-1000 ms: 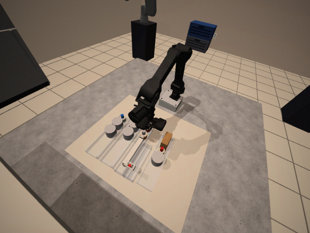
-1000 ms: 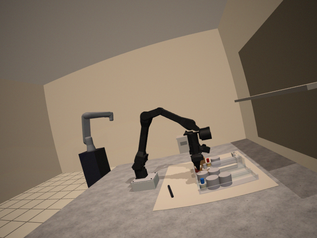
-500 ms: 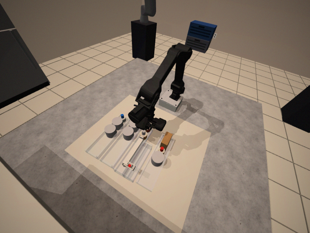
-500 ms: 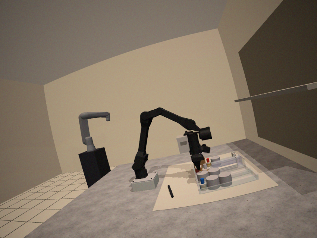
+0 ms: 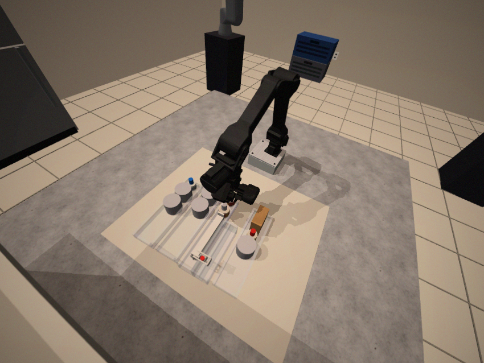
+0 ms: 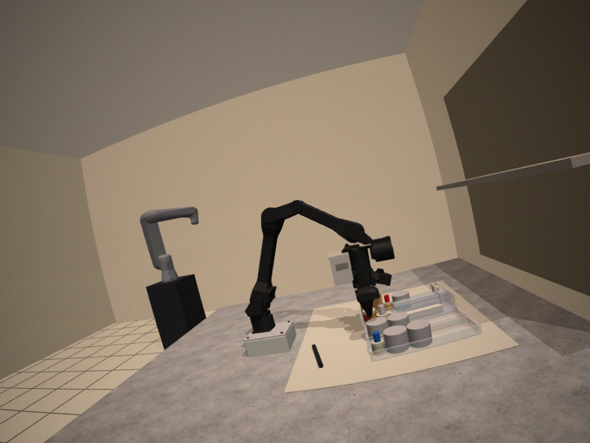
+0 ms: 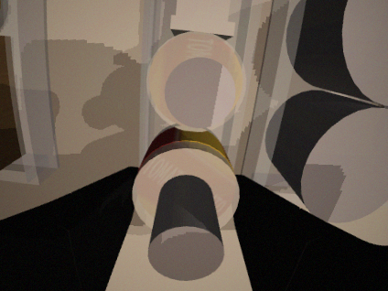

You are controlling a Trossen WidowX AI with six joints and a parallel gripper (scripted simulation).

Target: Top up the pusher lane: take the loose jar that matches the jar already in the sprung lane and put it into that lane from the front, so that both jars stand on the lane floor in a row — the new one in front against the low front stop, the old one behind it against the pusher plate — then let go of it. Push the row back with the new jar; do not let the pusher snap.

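The brown box lies 130 mm to the left of my gripper tip and 10 mm below it. Round my gripper tip: clear sprung lane 140 mm ahead, 40 mm to the left, 30 mm below; white pusher plate 140 mm ahead, 50 mm to the left; black pen 150 mm behind, 140 mm to the right, 40 mm below.
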